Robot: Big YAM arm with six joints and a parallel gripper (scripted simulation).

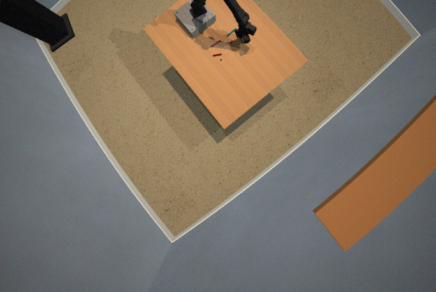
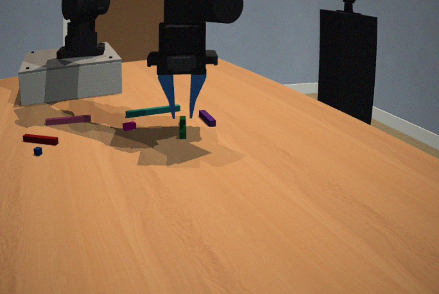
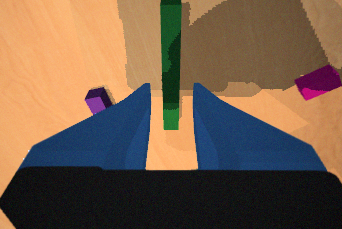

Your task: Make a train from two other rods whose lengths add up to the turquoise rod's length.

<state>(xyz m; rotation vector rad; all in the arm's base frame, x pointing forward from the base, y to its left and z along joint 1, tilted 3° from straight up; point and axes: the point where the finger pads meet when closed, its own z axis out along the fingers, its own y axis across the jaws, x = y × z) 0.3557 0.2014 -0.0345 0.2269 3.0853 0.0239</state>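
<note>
My hand is 2 cm above the green rod. Also, from my hand: turquoise rod: 9 cm behind, 4 cm to the right, 2 cm below; then magenta rod: 1 cm behind, 8 cm to the right, 2 cm below; then purple rod: 3 cm behind, 5 cm to the left, 2 cm below.
</note>
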